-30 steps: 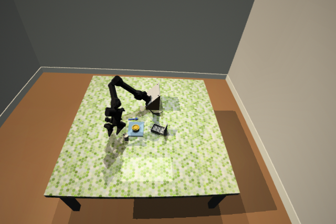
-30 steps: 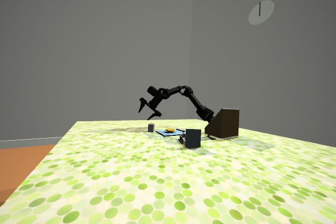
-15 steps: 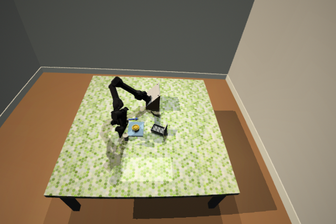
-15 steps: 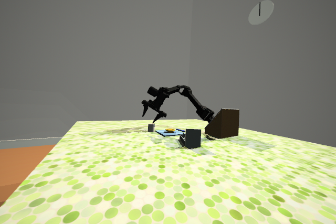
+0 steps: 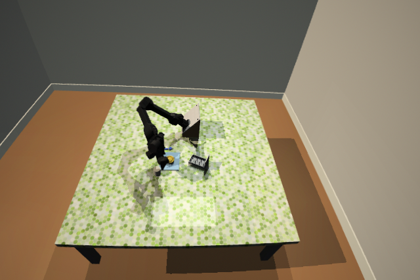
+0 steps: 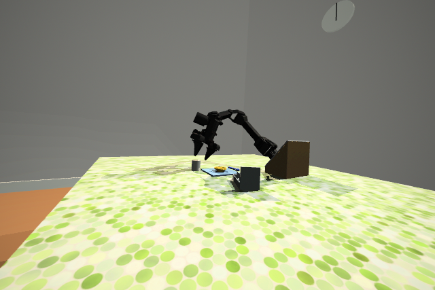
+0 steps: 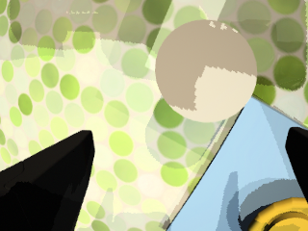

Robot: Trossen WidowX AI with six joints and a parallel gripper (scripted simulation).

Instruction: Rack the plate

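Now: gripper tip 4 cm above the cup, 2 cm to the left of it and 1 cm short of it. Also, from my gripper tip: yellow plate (9 cm behind, 6 cm to the left, 5 cm below); light blue mat (9 cm behind, 6 cm to the left, 6 cm below); blue spoon (20 cm behind, 6 cm below, 4 cm to the left).
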